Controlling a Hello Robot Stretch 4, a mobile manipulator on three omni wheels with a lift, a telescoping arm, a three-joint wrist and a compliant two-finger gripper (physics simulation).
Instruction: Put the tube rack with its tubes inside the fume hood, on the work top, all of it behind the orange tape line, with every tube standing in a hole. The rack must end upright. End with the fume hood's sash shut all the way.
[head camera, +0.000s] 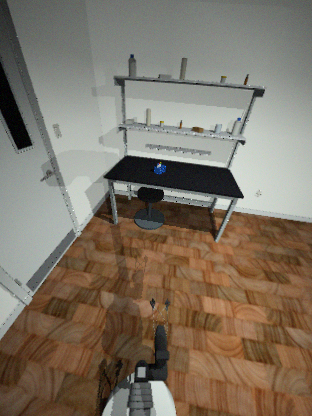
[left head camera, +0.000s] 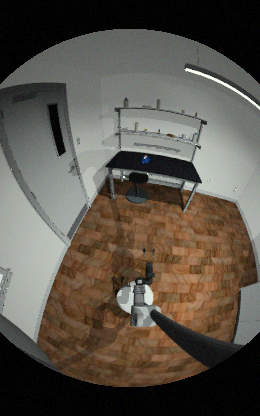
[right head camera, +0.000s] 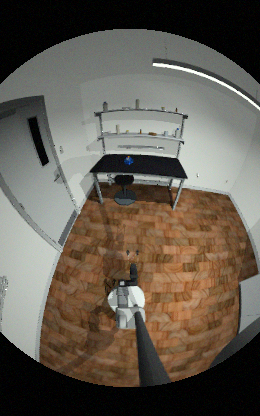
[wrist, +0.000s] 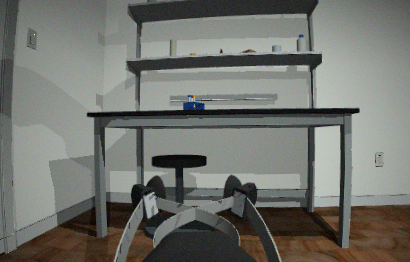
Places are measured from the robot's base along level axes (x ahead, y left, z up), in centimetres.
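Pixels of known places: gripper, fingertip midpoint: (head camera: 159, 298) (left head camera: 148, 247) (right head camera: 132, 249) (wrist: 194, 190).
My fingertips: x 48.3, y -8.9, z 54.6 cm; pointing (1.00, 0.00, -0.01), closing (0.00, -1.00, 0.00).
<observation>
Behind a point stands the place of what it marks.
A blue tube rack (head camera: 160, 170) (left head camera: 145, 160) (right head camera: 128, 161) (wrist: 194, 106) stands upright on the black-topped bench (head camera: 210, 181) @[x 168.4, y -69.6, z 73.4 cm] (left head camera: 175, 169) @[x 165.8, y -58.9, z 73.4 cm] (right head camera: 160, 167) @[x 166.0, y -60.4, z 73.4 cm] (wrist: 280, 111) @[x 146.1, y -55.0, z 71.8 cm], left of its middle. A few tubes with coloured caps stick up from it; their exact number is too small to tell. My gripper (head camera: 160, 303) @[x 48.3, y -8.9, z 54.6 cm] (left head camera: 149, 251) @[x 48.3, y -8.9, z 54.6 cm] (right head camera: 132, 253) @[x 48.3, y -8.9, z 54.6 cm] (wrist: 194, 190) @[x 48.3, y -8.9, z 54.6 cm] is open and empty, fingertips wide apart, in front of the bench and well short of the rack. In the wrist view the rack shows above and beyond the fingertips. The fume hood's opening, sash and orange tape line do not show clearly.
A round black stool (head camera: 150, 194) (left head camera: 138, 177) (right head camera: 124, 180) (wrist: 179, 161) @[x 165.6, y -1.7, z 44.5 cm] stands at the bench's front left. Two shelves with bottles and jars rise over the bench's back. A door (head camera: 30, 165) @[x 122.9, y 94.8, z 102.0 cm] (left head camera: 42, 145) @[x 101.3, y 98.5, z 136.6 cm] is at the left. A pale cabinet (left head camera: 250, 310) (right head camera: 250, 305) @[x -68.6, y -167.6, z 28.4 cm] edges in at the right.
</observation>
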